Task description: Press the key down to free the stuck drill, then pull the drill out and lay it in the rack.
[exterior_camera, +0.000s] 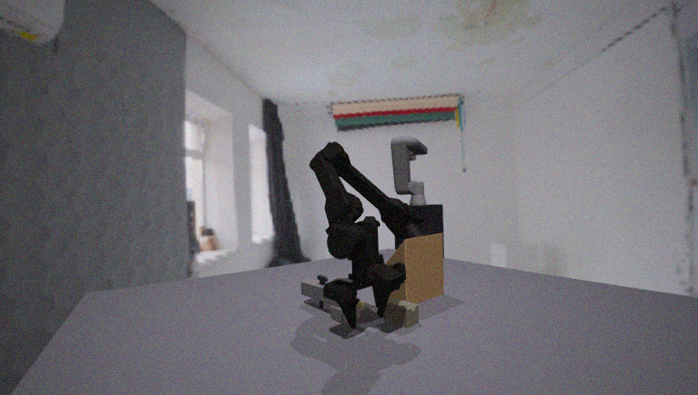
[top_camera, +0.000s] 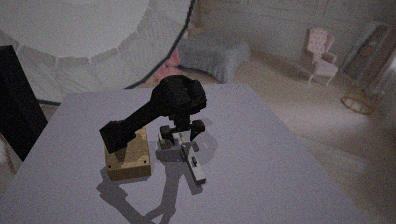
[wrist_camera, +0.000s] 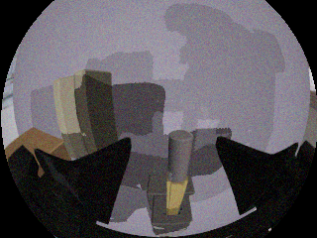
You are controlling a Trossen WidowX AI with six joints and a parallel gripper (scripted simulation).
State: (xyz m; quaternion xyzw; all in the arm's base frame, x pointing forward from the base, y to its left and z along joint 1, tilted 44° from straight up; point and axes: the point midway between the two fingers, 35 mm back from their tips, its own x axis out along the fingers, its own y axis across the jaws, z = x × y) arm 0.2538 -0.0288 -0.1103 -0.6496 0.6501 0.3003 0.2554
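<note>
The drill lies 40 mm to the right of my gripper tip and 40 mm above it. From my gripper tip the other things lie so: rack 80 mm behind, 20 mm to the left, 10 mm above; then key 160 mm to the right, 40 mm above, 10 mm ahead.
</note>
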